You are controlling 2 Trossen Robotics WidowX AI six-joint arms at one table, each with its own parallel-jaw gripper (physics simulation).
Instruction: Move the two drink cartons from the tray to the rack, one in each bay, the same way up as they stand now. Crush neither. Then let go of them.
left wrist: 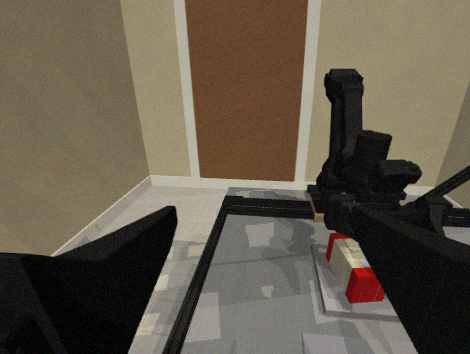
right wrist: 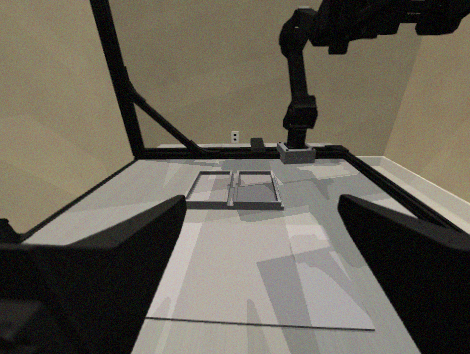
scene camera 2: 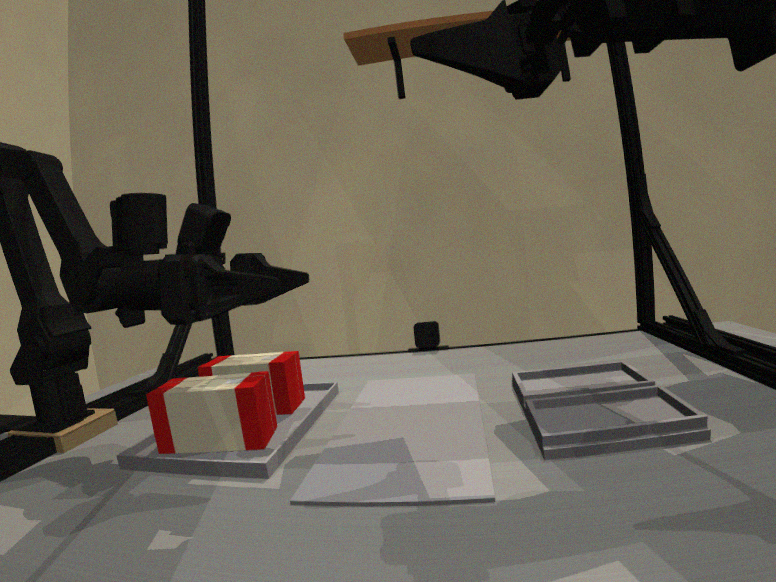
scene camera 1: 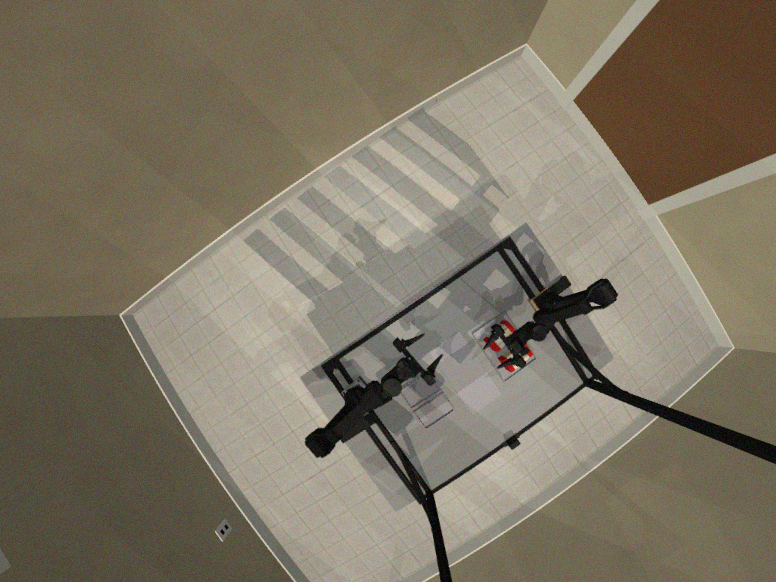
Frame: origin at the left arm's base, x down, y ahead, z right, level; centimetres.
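Where they show: left gripper, fingertip midpoint: (left wrist: pixel 263 214) (scene camera 2: pixel 413 9) (scene camera 1: pixel 433 344); right gripper, fingertip midpoint: (right wrist: pixel 261 201) (scene camera 2: pixel 295 280) (scene camera 1: pixel 490 358); left arm's base, origin of the base link: (right wrist: pixel 295 146) (scene camera 1: pixel 357 394); right arm's base, origin of the base link: (scene camera 2: pixel 62 420) (scene camera 1: pixel 545 303).
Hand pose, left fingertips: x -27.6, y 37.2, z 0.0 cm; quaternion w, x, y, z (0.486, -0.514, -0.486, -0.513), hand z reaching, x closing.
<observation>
Things, the pixels of their top centre, and the offset from my left fingertips. "spot": a spot on its surface instead. Level surfaces: height alone.
- grey tray, middle of its top: (scene camera 2: pixel 242 414) (left wrist: pixel 381 275) (scene camera 1: pixel 505 346) dx +30.4, dy +23.3, dz +26.7 cm
- front carton, middle of its top: (scene camera 2: pixel 208 382) (left wrist: pixel 358 251) (scene camera 1: pixel 502 336) dx +24.5, dy +24.1, dz +20.9 cm
- back carton, surface spot: (scene camera 2: pixel 288 382) spot: dx +27.3, dy +17.6, dz +29.1 cm
- rack, middle of its top: (scene camera 2: pixel 592 390) (right wrist: pixel 232 183) (scene camera 1: pixel 427 401) dx +30.0, dy -17.4, dz +22.0 cm
- thin pale mat, its level: dx +31.5 cm
- small black box, surface spot: (scene camera 2: pixel 426 334) (scene camera 1: pixel 511 440) spot: dx +28.6, dy -1.2, dz +59.8 cm
Two cream cartons with red ends rest side by side on the grey tray (scene camera 1: pixel 520 370) (scene camera 2: pixel 200 466) (left wrist: pixel 360 314): the front carton (scene camera 2: pixel 203 416) (left wrist: pixel 367 286) and the back carton (scene camera 2: pixel 288 382). The rack (scene camera 1: pixel 440 419) (scene camera 2: pixel 623 432) (right wrist: pixel 255 205) has two bays, both empty. My right gripper (scene camera 1: pixel 492 357) (scene camera 2: pixel 297 280) (right wrist: pixel 261 201) is open and empty, above the tray side; in scene camera 1 it partly hides the cartons. My left gripper (scene camera 1: pixel 432 345) (scene camera 2: pixel 414 46) (left wrist: pixel 263 214) is open and empty, high above the table near the rack. Its finger covers part of the tray in the left wrist view.
A thin pale mat (scene camera 1: pixel 479 388) (scene camera 2: pixel 401 438) (right wrist: pixel 235 280) lies between tray and rack. Black frame rails (scene camera 1: pixel 416 302) edge the table, with uprights (scene camera 2: pixel 201 125) at its corners. A small black box (scene camera 1: pixel 512 441) (scene camera 2: pixel 426 334) sits at the far edge in scene camera 2.
</observation>
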